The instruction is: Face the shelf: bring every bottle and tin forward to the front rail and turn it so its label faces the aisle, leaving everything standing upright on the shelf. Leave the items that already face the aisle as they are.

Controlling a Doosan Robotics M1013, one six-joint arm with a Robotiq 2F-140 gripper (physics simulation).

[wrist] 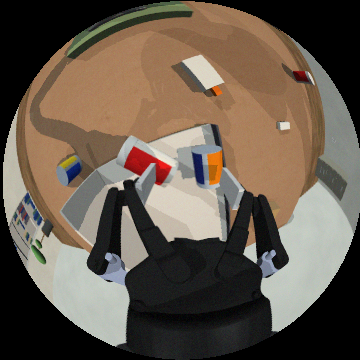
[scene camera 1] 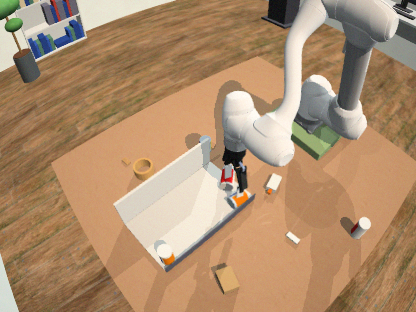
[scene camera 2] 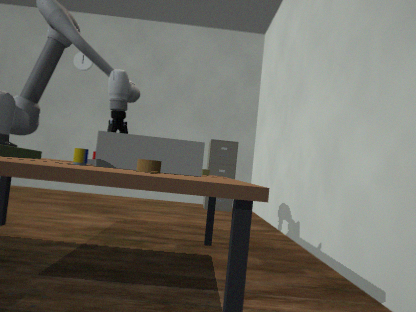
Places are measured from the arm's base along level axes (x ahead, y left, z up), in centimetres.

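Pixels of known places: gripper, fingertip midpoint: (wrist: 188,173) (scene camera 1: 233,186); arm's base, link origin: (scene camera 1: 307,118).
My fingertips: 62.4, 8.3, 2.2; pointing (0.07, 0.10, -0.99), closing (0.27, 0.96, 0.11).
For each thing: its top centre in the pictures, then the offset to it from my fingertips, as dx, dy, dz.
- dark front rail, top centre: (scene camera 1: 213,230) +18.1, +9.1, -3.3
- white tin, top centre: (wrist: 143,167) (scene camera 1: 228,173) -2.6, -6.7, -0.4
- orange bottle with a white cap, top centre: (scene camera 1: 164,250) +39.0, +7.8, +3.4
- tan ring, top centre: (scene camera 2: 149,160) (scene camera 1: 142,165) +23.5, -35.5, -2.5
- white box, top centre: (wrist: 206,73) (scene camera 1: 273,183) -17.2, +7.8, -4.7
- small white block, top centre: (wrist: 284,125) (scene camera 1: 293,237) -5.3, +32.1, -6.3
- brown box, top centre: (scene camera 1: 227,278) (wrist: 271,215) +26.9, +28.6, -2.5
- red-labelled can, top centre: (scene camera 1: 365,223) -28.7, +51.5, +2.4
My gripper (scene camera 1: 235,183) (scene camera 2: 118,131) (wrist: 188,173) is open over the shelf's right end. Its right fingertip in the wrist view is close beside an orange and blue tin (scene camera 1: 240,199) (wrist: 207,166); there is a gap between the tin and the left fingertip. The tin is near the dark front rail (scene camera 1: 210,235). A red and white tin (scene camera 1: 227,177) (wrist: 147,161) lies close to the left fingertip, farther back; I cannot tell whether it leans. An orange bottle with a white cap (scene camera 1: 165,254) stands at the rail's left end of the white shelf (scene camera 1: 165,180) (scene camera 2: 150,150) (wrist: 172,210).
A yellow and blue tin (scene camera 1: 205,141) (scene camera 2: 80,155) (wrist: 70,169) stands behind the shelf, near a tan ring (scene camera 1: 143,176) (scene camera 2: 149,166). In front are a white box (scene camera 1: 273,182) (wrist: 202,72), a small white block (scene camera 1: 293,238) (wrist: 283,125), a brown box (scene camera 1: 227,279) and a red-labelled can (scene camera 1: 361,228) (wrist: 302,76).
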